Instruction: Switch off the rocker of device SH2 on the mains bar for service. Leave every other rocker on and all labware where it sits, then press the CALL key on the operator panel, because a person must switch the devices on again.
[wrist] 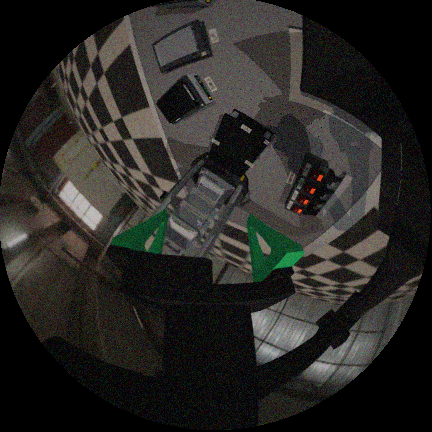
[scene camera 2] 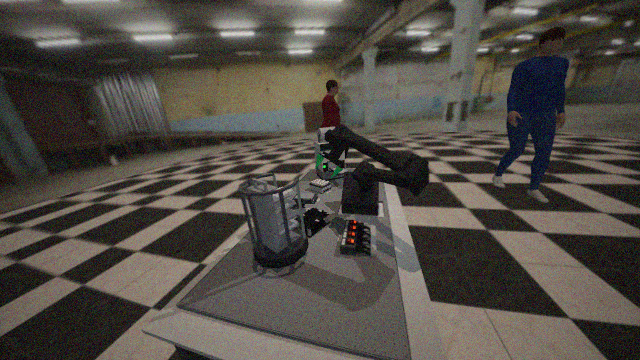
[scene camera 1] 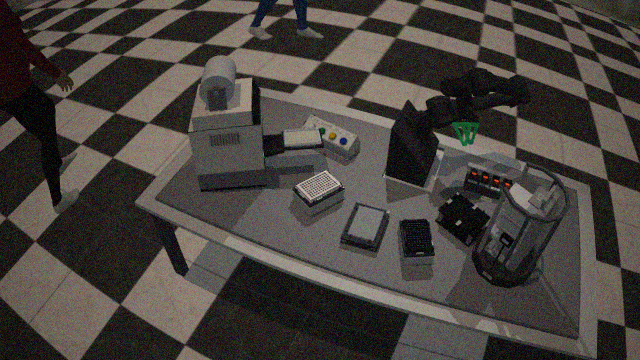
same spot on cylindrical wire rack: [wrist: 201,245] = [scene camera 1: 522,176]
